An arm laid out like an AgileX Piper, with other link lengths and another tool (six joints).
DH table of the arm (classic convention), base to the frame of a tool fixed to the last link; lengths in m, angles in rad. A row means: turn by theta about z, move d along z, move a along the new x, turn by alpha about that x. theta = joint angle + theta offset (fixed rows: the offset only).
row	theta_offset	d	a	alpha
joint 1	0	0.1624	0	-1.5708
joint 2	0.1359	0	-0.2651	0
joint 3	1.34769	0	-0.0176	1.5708
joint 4	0	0.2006	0	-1.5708
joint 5	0	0	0	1.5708
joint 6	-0.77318	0.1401	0.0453	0.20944
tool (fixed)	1.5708	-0.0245	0	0
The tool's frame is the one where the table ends.
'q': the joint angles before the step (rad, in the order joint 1, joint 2, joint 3, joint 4, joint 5, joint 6). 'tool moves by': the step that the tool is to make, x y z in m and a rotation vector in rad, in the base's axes. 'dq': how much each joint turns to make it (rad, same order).
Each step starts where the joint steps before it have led.
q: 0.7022, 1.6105, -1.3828, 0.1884, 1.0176, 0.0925
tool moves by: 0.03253, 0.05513, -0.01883, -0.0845, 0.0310, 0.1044
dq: 0.0816, 0.2812, -0.3040, -0.0439, 0.1042, -0.0001
